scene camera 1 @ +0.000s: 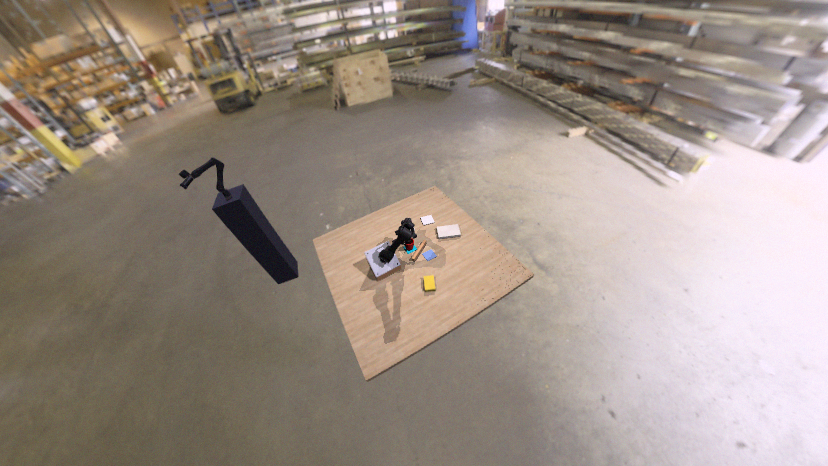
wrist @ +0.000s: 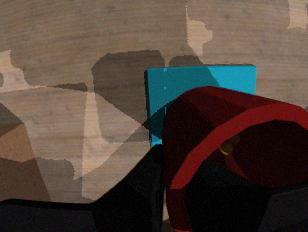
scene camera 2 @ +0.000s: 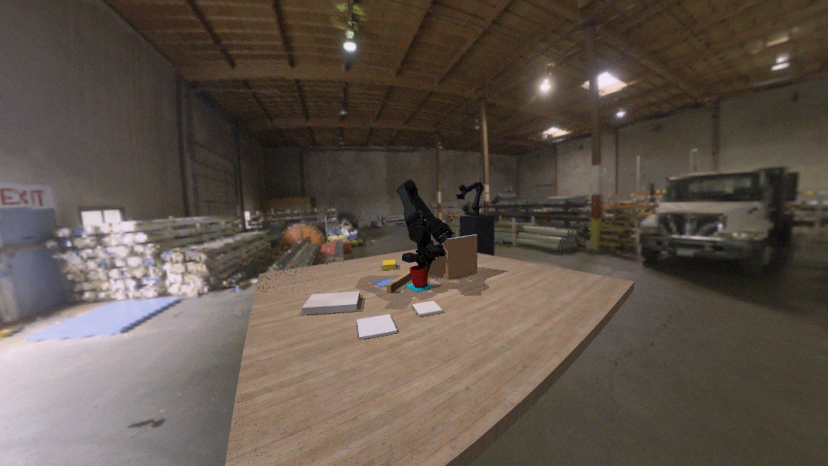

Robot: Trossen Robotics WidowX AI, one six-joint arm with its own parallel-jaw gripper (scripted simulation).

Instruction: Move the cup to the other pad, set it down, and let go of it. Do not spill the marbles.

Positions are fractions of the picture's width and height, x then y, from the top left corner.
Scene:
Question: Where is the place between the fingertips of my gripper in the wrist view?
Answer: At 0.55, 0.65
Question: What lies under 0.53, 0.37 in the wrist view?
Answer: A cyan pad.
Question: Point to a white tile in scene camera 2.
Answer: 0.46, 0.70

